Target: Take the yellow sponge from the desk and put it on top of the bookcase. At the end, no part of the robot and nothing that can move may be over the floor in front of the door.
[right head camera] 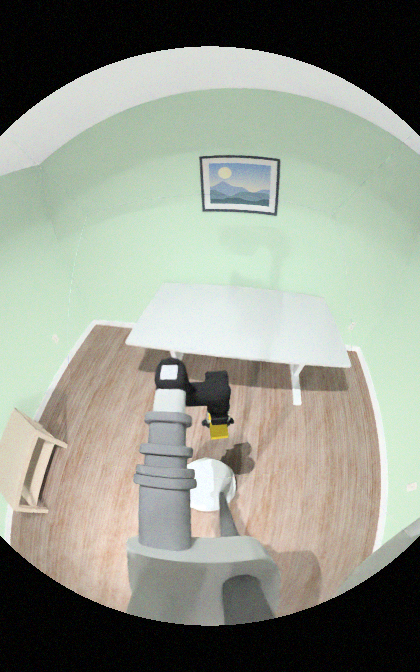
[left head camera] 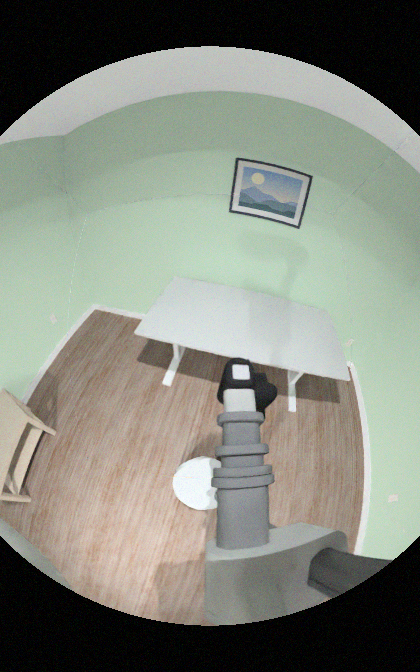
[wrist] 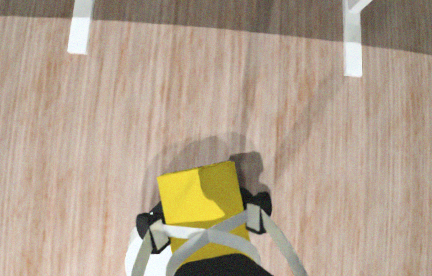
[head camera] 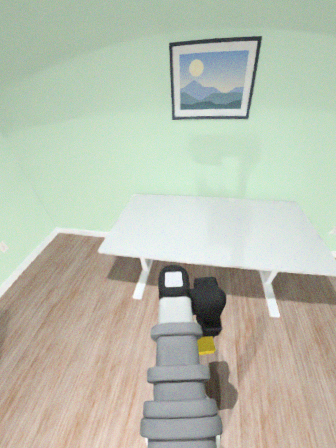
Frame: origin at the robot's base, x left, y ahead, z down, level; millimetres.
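Where they show: gripper, fingertip midpoint: point(wrist: 204, 209).
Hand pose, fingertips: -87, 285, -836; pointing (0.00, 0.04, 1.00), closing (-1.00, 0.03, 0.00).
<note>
After its pixels a point has its place, as x, y, z.
The yellow sponge point(head camera: 206, 345) {-95, 242, -878} point(right head camera: 219, 432) point(wrist: 192, 197) {-80, 303, -878} is held between the two fingertips of my gripper point(right head camera: 218, 422) point(wrist: 204, 209) {-87, 285, -836}, which is shut on it. In the wrist view the sponge sticks out past the fingertips, with floor behind it. The gripper is in front of the near edge of the white desk point(head camera: 215, 230) {-317, 992, -692} point(left head camera: 240, 320) point(right head camera: 235, 320), apart from it. In the left head view the sponge and fingers are hidden behind the arm. A pale wooden piece with an open side, which looks like the bookcase point(left head camera: 7, 435) point(right head camera: 15, 465), shows in part at the lower left. The door does not show.
A white round part, which looks like my base point(left head camera: 196, 483) point(right head camera: 212, 485), is on the floor below the arm. Desk legs point(wrist: 80, 30) point(wrist: 352, 57) stand ahead. A framed picture point(head camera: 214, 80) {-339, 1482, -1571} point(left head camera: 270, 192) point(right head camera: 240, 185) hangs on the green wall above the desk.
</note>
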